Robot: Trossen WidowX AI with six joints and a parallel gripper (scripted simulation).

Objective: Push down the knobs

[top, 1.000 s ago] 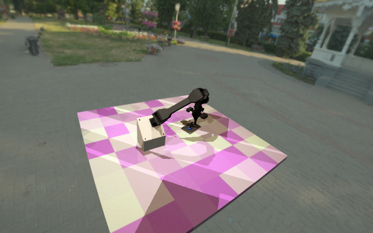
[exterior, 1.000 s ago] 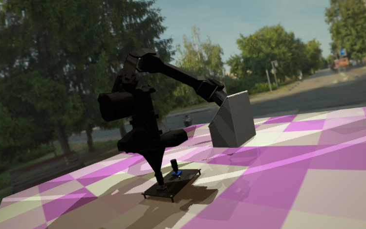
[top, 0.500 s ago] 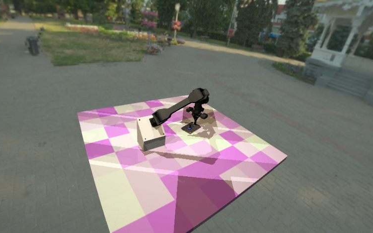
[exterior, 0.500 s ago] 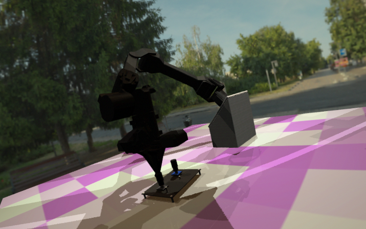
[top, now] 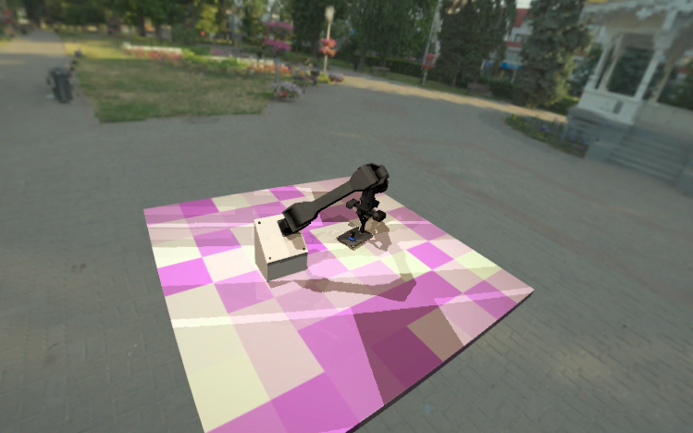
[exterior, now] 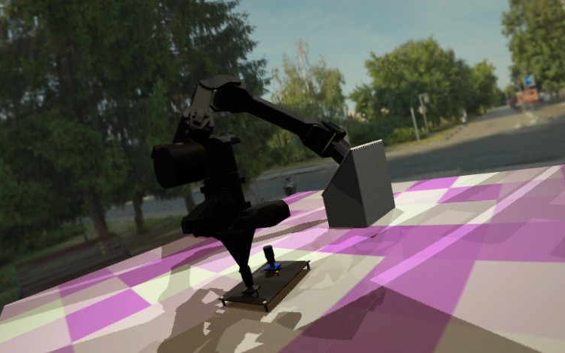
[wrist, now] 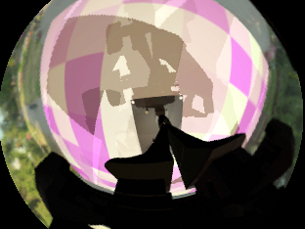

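Now: gripper tip 20 mm above the grey potentiometer.
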